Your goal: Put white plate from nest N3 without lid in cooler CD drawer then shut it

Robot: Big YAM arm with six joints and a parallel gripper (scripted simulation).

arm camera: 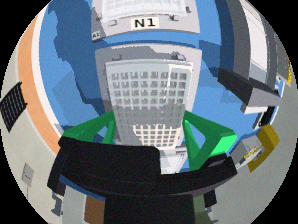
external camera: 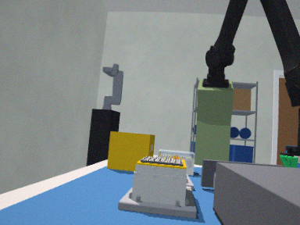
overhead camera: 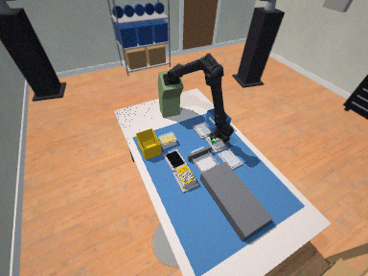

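My hand is 21 cm short of the drawer and 15 cm to the left of it. Round my hand: grey cooler CD 33 cm ahead, 12 cm to the right, 1 cm above; white plate right at my hand; blue bin 21 cm behind, 10 cm to the left, 1 cm above.
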